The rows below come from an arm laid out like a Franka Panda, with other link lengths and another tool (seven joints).
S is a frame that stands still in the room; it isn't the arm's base.
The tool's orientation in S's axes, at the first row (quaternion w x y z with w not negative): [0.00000, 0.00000, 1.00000, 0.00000]
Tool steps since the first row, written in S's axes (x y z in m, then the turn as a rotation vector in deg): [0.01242, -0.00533, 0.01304, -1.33, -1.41, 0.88]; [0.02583, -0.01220, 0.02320, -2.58, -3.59, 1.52]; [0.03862, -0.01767, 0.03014, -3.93, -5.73, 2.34]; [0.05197, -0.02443, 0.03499, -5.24, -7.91, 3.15]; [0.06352, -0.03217, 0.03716, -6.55, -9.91, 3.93]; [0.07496, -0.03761, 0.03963, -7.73, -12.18, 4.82]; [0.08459, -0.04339, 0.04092, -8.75, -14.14, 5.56]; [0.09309, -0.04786, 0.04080, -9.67, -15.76, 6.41]
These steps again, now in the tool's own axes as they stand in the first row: [-0.01242, -0.00533, -0.01304, 1.33, -1.41, -0.88]; [-0.02583, -0.01220, -0.02320, 2.58, -3.59, -1.52]; [-0.03862, -0.01767, -0.03014, 3.93, -5.73, -2.34]; [-0.05197, -0.02443, -0.03499, 5.24, -7.91, -3.15]; [-0.06352, -0.03217, -0.03716, 6.55, -9.91, -3.93]; [-0.07496, -0.03761, -0.03963, 7.73, -12.18, -4.82]; [-0.08459, -0.04339, -0.04092, 8.75, -14.14, -5.56]; [-0.09309, -0.04786, -0.04080, 9.67, -15.76, -6.41]
